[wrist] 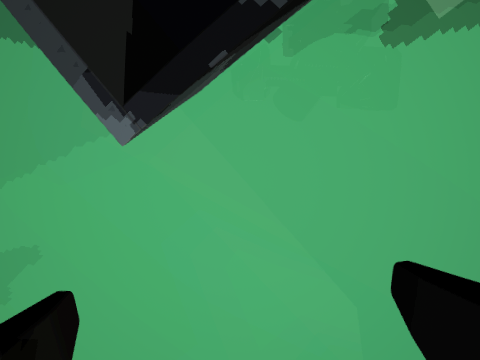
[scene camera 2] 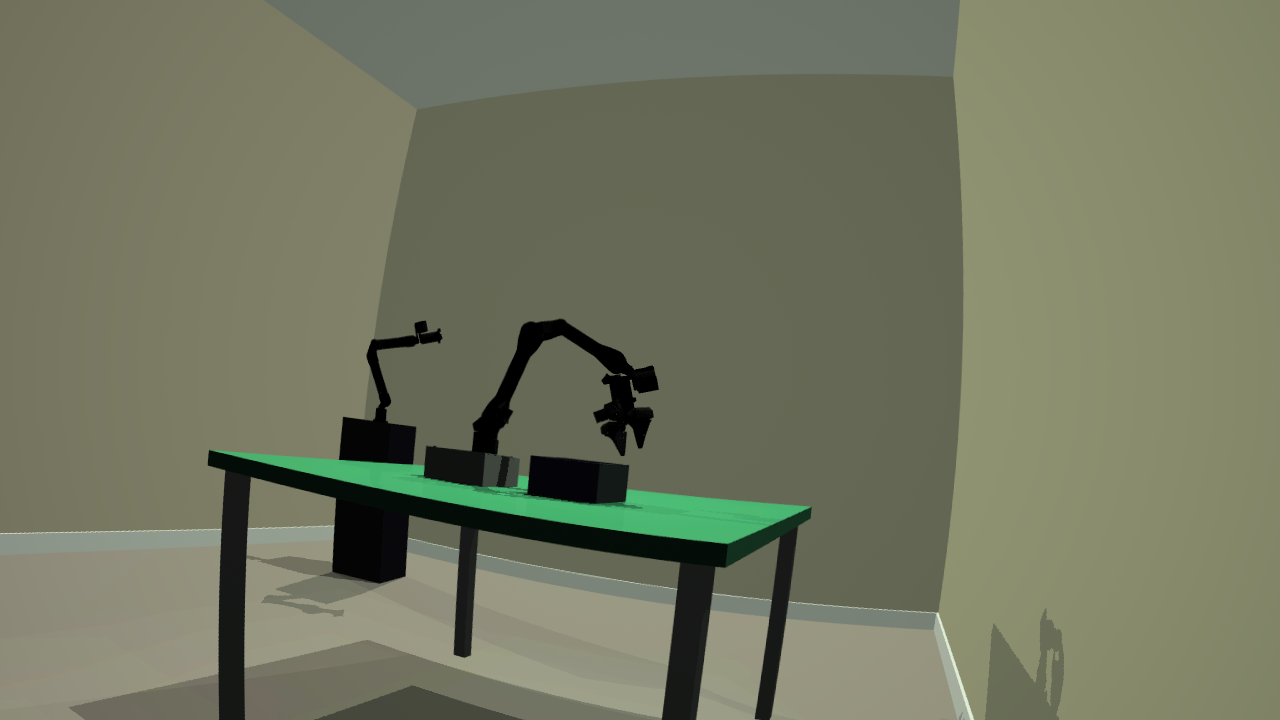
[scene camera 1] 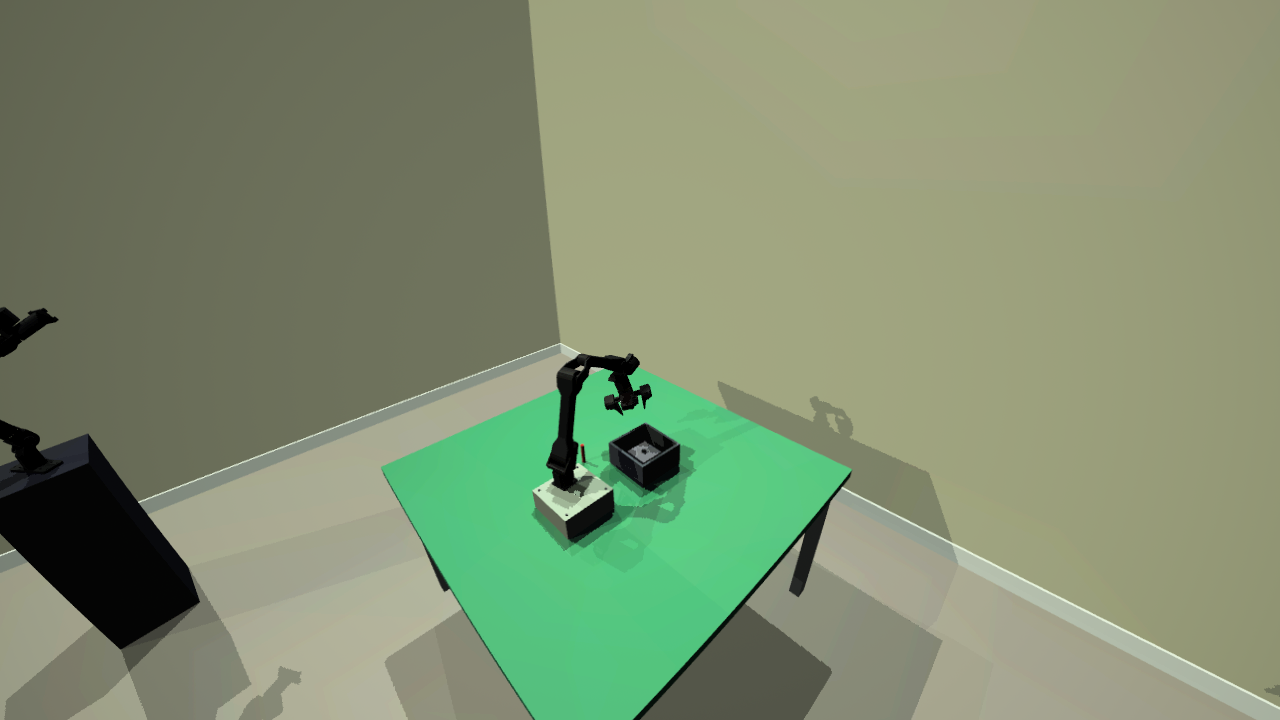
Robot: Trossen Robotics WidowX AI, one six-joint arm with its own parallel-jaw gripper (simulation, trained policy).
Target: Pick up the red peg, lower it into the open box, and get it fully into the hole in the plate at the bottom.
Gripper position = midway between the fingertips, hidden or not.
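My gripper [scene camera 2: 631, 452] is visible to me, and I find it again in the wrist view [wrist: 238, 295] and in scene camera 1 [scene camera 1: 633, 411]. There is a dark box [scene camera 2: 593, 482] too. I can see that box in scene camera 1 [scene camera 1: 643, 474] as well as in the wrist view [wrist: 132, 70].
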